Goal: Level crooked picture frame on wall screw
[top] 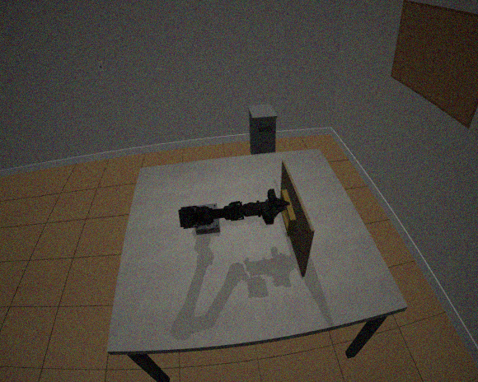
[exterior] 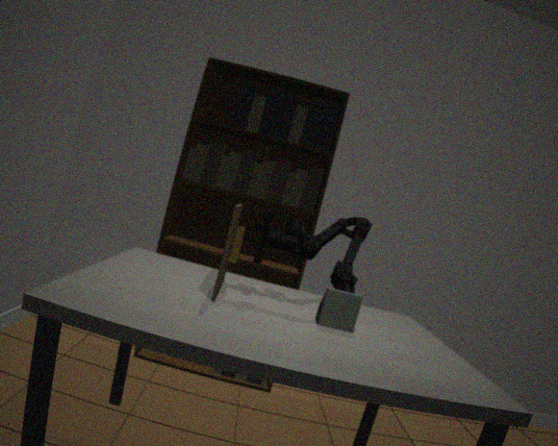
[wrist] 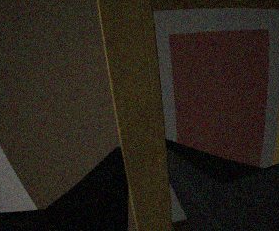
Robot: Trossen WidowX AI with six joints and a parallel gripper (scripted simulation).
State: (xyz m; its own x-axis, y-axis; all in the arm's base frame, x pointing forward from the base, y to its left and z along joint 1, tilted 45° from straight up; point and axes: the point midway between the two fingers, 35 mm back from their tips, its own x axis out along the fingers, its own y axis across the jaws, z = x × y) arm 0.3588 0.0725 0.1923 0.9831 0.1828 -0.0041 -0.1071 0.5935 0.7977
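My gripper tip is 50 mm above the picture frame and 10 mm to the right of it. From my gripper tip the other things lie so: brown wall panel 70 mm below, 20 mm ahead, 10 mm to the right.
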